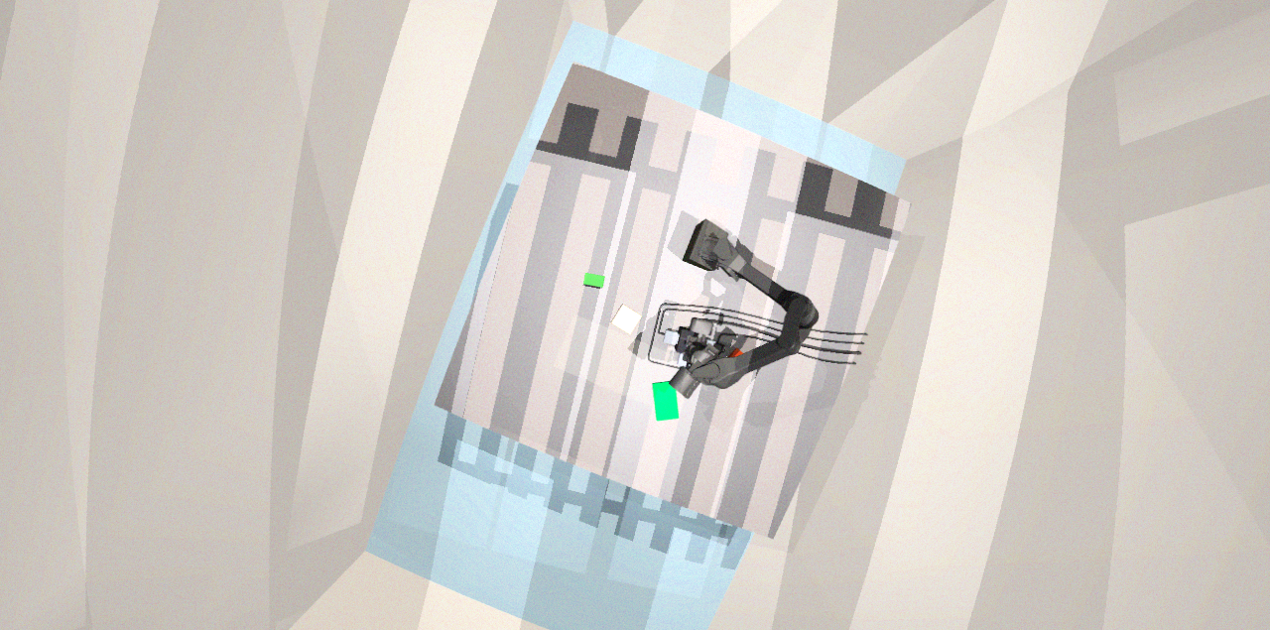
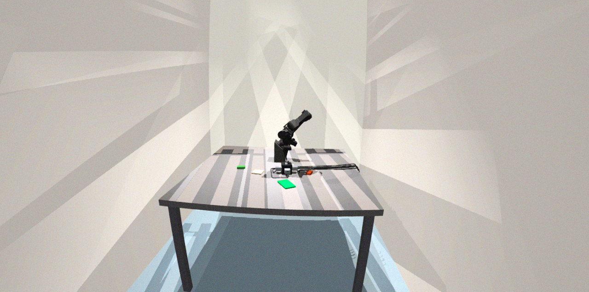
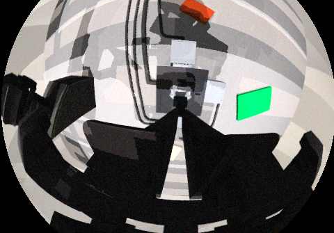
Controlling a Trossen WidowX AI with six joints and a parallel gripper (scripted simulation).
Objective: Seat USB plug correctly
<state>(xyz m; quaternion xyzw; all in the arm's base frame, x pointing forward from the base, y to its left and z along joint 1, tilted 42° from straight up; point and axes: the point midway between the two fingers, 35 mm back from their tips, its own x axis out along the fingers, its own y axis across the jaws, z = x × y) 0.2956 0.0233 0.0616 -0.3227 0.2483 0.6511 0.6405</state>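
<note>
Now: gripper tip 10 mm above the black USB plug. From my gripper tip the other things lie so: orange block (10 mm ahead, 180 mm to the left, 120 mm below); then large green tile (220 mm ahead, 10 mm to the left, 130 mm below); then cream tile (10 mm ahead, 210 mm to the right, 130 mm below).
</note>
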